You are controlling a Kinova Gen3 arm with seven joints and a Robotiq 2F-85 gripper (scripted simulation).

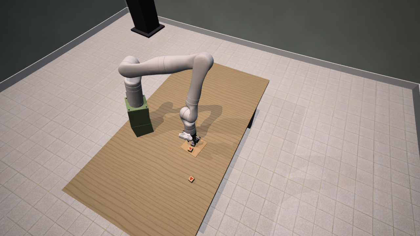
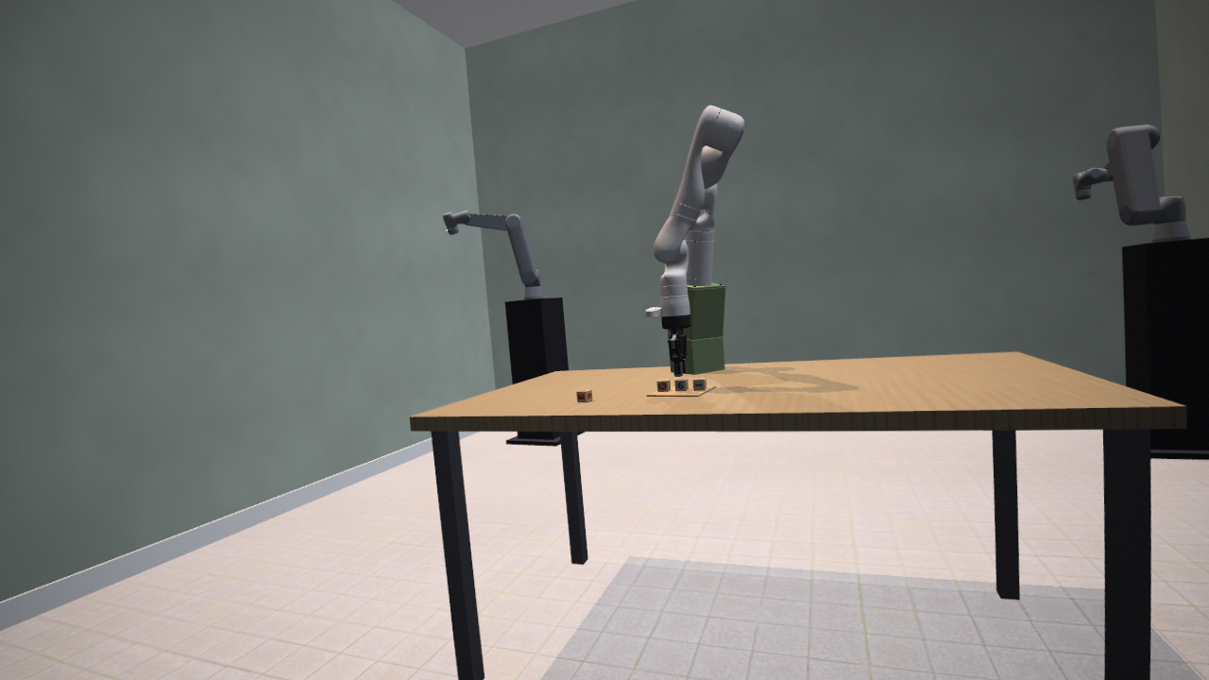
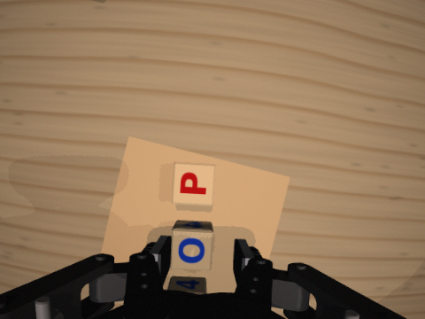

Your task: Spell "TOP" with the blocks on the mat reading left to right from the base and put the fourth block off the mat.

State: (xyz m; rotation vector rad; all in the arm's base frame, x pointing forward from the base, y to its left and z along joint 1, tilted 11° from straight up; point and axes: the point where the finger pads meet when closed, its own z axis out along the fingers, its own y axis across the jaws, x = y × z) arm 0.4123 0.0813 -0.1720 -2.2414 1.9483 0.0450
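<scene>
The tan mat is 10 mm ahead of my hand and 60 mm below it.
</scene>
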